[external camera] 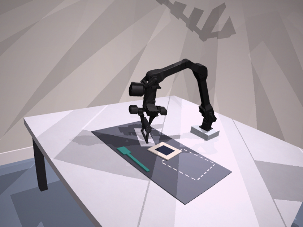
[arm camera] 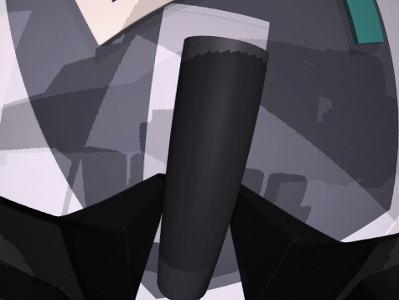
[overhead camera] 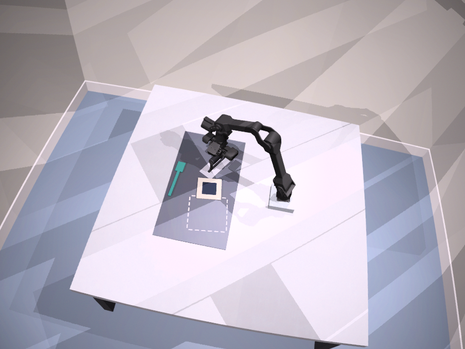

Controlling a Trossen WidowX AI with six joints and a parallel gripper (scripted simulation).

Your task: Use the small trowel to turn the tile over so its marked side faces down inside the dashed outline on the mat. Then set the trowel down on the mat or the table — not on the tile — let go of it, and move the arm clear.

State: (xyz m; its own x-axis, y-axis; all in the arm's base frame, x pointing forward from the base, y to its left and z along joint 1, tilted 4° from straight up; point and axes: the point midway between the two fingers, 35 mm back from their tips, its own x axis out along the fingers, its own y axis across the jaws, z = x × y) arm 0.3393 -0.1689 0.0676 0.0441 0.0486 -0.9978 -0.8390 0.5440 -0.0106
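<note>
Now: gripper tip 6 cm short of the dark mat, 14 cm to the right of it and 8 cm above it. Round my gripper tip: teal trowel: 19 cm ahead, 11 cm to the left, 6 cm below; then tile: 2 cm ahead, 16 cm to the left, 6 cm below.
</note>
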